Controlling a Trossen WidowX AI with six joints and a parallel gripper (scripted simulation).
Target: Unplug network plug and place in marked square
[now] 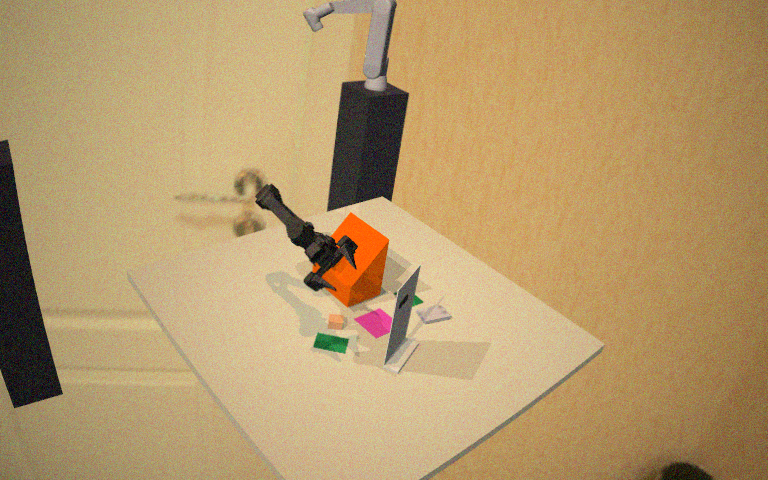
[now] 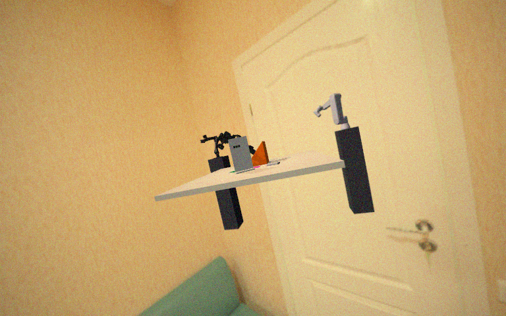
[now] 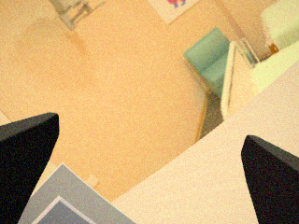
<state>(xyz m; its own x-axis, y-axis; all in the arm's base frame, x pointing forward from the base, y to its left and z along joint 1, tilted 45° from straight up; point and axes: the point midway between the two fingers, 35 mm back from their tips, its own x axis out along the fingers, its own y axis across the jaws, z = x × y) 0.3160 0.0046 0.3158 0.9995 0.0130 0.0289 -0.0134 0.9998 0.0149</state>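
My gripper tip is 190 mm to the right of the network plug, 90 mm above it and 40 mm short of it. From my gripper tip the other things lie so: upright grey panel 190 mm to the left, 180 mm below, 70 mm ahead; then magenta square 320 mm below, 240 mm to the left, 100 mm behind.
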